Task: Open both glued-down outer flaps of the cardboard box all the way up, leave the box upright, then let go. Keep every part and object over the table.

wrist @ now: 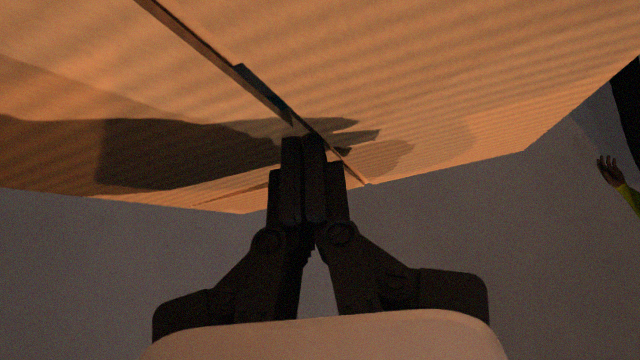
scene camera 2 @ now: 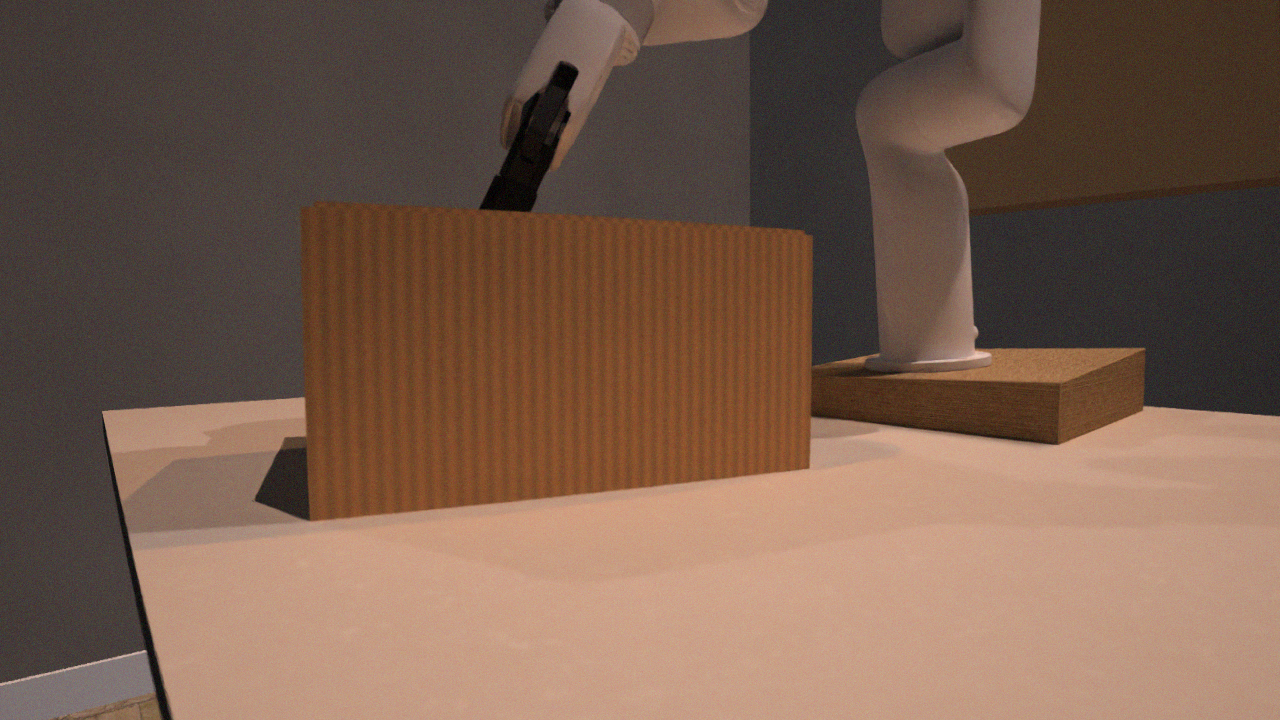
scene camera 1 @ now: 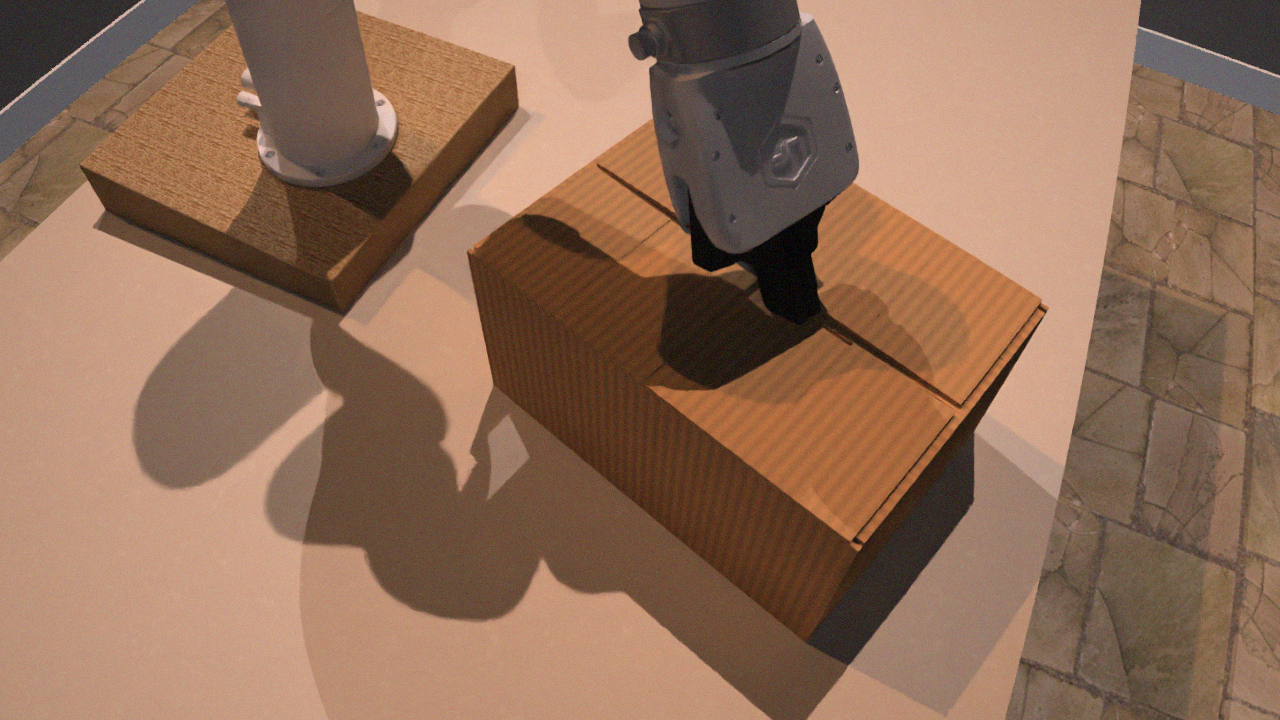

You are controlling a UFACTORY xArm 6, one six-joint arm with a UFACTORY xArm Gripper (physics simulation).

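Frame: origin at the arm's base, x ahead, y left, z up, level; metres.
Where they show: gripper, between the fingertips: [wrist: 308,156] [scene camera 1: 794,311]; arm's base, origin of its link: [scene camera 2: 927,365] [scene camera 1: 328,135].
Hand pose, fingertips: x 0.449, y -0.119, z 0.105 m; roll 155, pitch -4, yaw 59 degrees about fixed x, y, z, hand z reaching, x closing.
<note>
Each offset is from my fingertips to the top centre of the thing. "*": to the spot under its first point. Level surfaces: height alone.
The cardboard box {dx -0.027, dy +0.020, dz +0.000 m} [scene camera 1: 572,385] [scene camera 2: 554,358] stands upright on the table. Its near outer flap {* dx +0.010, dy -0.097, dz +0.000 m} [scene camera 1: 760,447] and far outer flap {* dx +0.073, dy +0.062, dz +0.000 m} [scene camera 1: 930,277] lie about flat over the top, with a narrow seam between them. In the wrist view the near flap {* dx -0.092, dy +0.018, dz -0.001 m} [wrist: 75,65] is on the left and the far flap {* dx -0.034, dy +0.062, dz +0.000 m} [wrist: 410,65] on the right. My gripper [scene camera 1: 799,315] [wrist: 308,156] is shut and empty, tilted, with its fingertips at the seam; whether they reach into it is unclear. In scene camera 2 the tips are hidden behind the box's top edge. A dark bluish strip shows in the seam.
The arm's base column [scene camera 1: 313,89] [scene camera 2: 921,259] stands on a wooden block [scene camera 1: 429,80] [scene camera 2: 939,404] beside the box. The edge of the table {dz -0.156 m} [scene camera 1: 161,573] [scene camera 2: 671,626] runs past the box's far end, with stone floor [scene camera 1: 1154,447] beyond it.
</note>
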